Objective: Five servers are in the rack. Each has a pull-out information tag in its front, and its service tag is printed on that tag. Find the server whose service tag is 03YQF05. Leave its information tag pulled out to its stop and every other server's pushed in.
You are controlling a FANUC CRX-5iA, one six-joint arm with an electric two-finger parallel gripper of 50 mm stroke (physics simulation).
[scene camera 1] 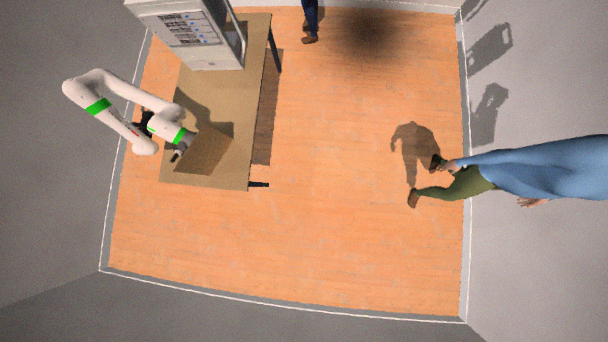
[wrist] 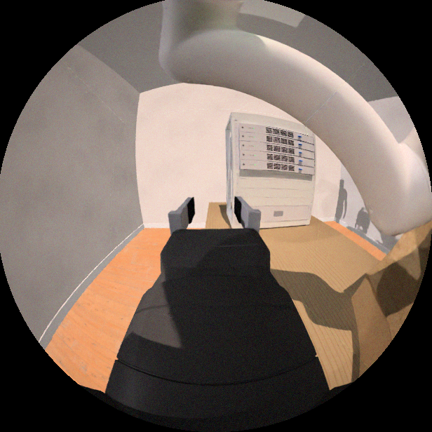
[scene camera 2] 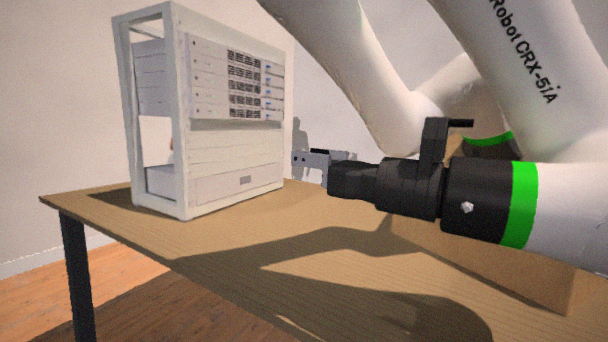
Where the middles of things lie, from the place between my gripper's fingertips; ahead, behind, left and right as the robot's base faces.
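You'd find the white rack (scene camera 2: 197, 67) 40 mm above my hand, 300 mm to the right of it and 620 mm ahead of it.
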